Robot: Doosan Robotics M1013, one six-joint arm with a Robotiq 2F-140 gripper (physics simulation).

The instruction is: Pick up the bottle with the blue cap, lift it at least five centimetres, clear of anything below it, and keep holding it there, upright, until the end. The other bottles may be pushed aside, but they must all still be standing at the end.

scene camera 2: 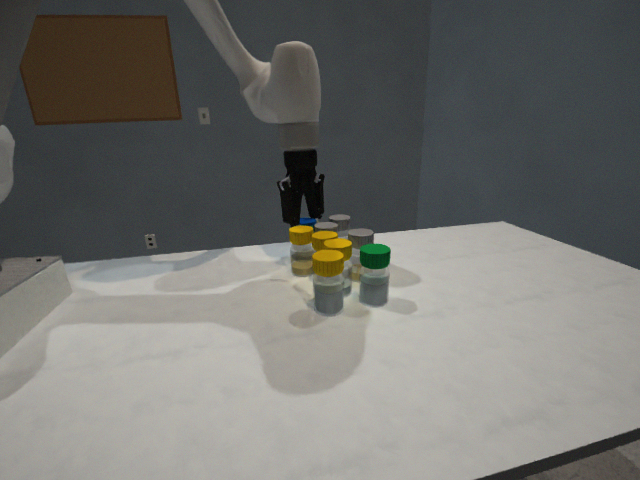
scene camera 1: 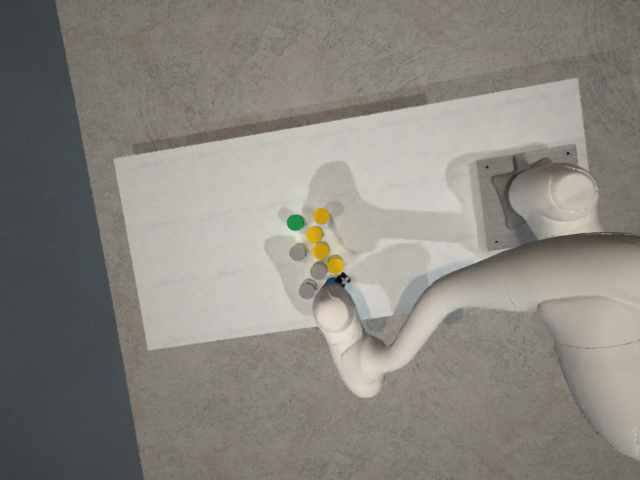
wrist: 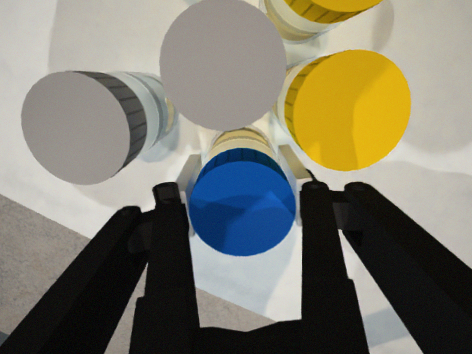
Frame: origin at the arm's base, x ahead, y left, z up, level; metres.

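Where they show: gripper, between the fingertips: (scene camera 2: pixel 306 246).
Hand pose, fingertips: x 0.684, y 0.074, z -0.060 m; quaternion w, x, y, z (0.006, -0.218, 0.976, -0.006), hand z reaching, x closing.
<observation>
After its pixels a point has its place.
The bottle with the blue cap (scene camera 1: pixel 330 281) {z 0.007, x 0.685, y 0.057 m} (scene camera 2: pixel 308 223) {z 0.006, x 0.683, y 0.050 m} (wrist: pixel 242 205) {z 0.007, x 0.684, y 0.072 m} stands upright at the back of the bottle group in scene camera 2. Its body is mostly hidden behind other bottles and under its cap. My gripper (wrist: pixel 240 167) {z -0.060, x 0.684, y 0.074 m} is shut on this bottle, with one finger pad on each side of it at the cap. In scene camera 2 the gripper (scene camera 2: pixel 305 221) points down behind the yellow-capped bottles, and its fingertips are partly hidden. A grey-capped bottle (scene camera 1: pixel 318 270) {z 0.007, x 0.710, y 0.009 m} (wrist: pixel 222 65) {z 0.007, x 0.713, y 0.013 m} and a yellow-capped bottle (scene camera 1: pixel 335 265) {z 0.007, x 0.652, y 0.012 m} (scene camera 2: pixel 301 251) {z -0.036, x 0.642, y -0.011 m} (wrist: pixel 350 110) {z 0.007, x 0.654, y 0.012 m} stand close by.
Another grey-capped bottle (scene camera 1: pixel 307 289) {z 0.007, x 0.766, y 0.057 m} (wrist: pixel 77 127) {z 0.007, x 0.770, y 0.060 m} stands to the left in the wrist view. More yellow-capped bottles, a further grey-capped bottle (scene camera 1: pixel 297 252) {z 0.008, x 0.756, y -0.070 m} and a green-capped bottle (scene camera 1: pixel 295 222) {z 0.008, x 0.728, y -0.165 m} (scene camera 2: pixel 374 276) {z -0.035, x 0.716, y -0.188 m} stand on the white table (scene camera 1: pixel 206 206) {z -0.098, x 1.024, y -0.331 m} (scene camera 2: pixel 465 361) {z -0.098, x 0.756, y -0.365 m}. All the bottles that show are upright.
</observation>
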